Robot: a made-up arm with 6 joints.
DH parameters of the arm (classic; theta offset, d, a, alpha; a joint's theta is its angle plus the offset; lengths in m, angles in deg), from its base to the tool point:
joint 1: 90 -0.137 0.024 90
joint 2: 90 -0.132 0.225 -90
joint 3: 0 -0.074 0.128 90
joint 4: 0 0.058 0.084 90
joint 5: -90 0.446 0.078 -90
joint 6: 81.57 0 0.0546 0
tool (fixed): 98.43 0.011 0 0
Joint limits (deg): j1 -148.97..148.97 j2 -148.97..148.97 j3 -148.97..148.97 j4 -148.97..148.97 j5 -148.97..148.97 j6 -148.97..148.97
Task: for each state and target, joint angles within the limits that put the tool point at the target. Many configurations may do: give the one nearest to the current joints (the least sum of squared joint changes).
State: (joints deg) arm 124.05 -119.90 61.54 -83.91 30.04 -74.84
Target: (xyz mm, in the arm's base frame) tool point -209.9 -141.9 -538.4
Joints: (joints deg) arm 132.10 -79.95 76.94 -62.90 42.44 -73.11
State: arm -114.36 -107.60 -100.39 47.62 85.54 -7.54
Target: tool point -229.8 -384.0 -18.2
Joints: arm -146.07 -80.74 -88.13 86.74 84.57 -18.58
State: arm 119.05 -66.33 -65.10 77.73 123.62 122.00
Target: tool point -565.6 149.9 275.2
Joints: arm 111.07 -47.17 -43.15 86.01 122.22 126.81
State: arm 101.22 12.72 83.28 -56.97 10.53 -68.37
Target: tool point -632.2 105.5 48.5
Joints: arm 56.36 -3.26 72.37 -21.14 33.13 -81.11
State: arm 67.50 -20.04 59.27 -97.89 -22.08 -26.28
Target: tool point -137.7 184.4 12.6
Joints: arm 72.90 -9.30 88.19 -88.75 -23.17 -21.06
